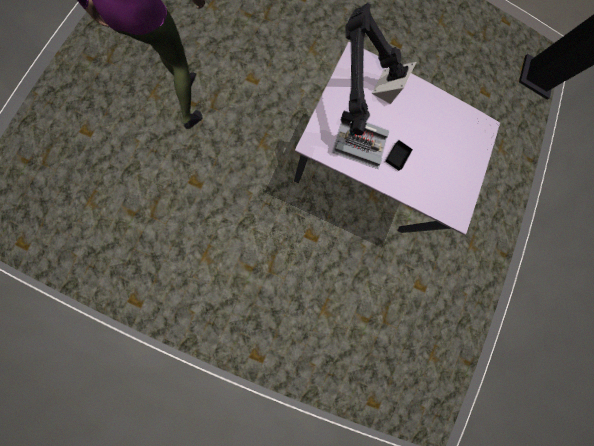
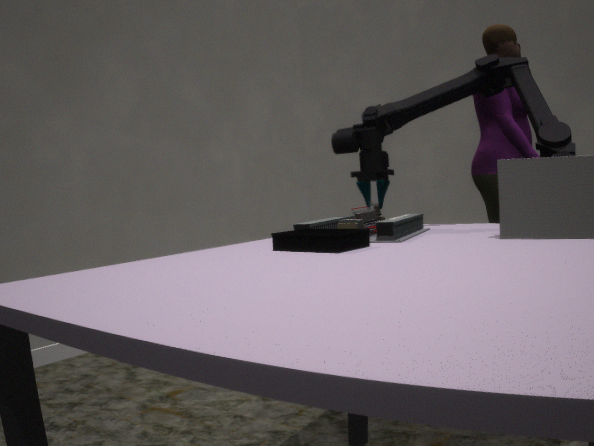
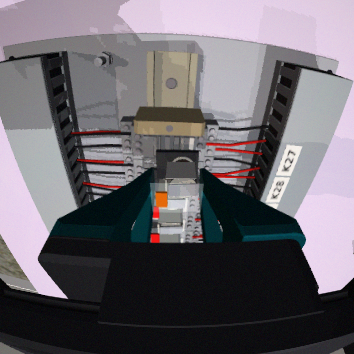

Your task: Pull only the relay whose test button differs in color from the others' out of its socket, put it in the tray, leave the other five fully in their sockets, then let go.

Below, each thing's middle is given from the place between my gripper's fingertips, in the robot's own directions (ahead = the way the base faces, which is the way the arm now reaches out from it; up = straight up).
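The tan end block (image 3: 148,119) is 40 mm below my hand, and it's 20 mm to the right of the hand and 10 mm ahead of it. Then there's the grey panel (image 3: 233,77), which sits 60 mm below my hand and 80 mm to the left of it. Going by their middles, the tan end block is the nearest to my hand of the things named here.
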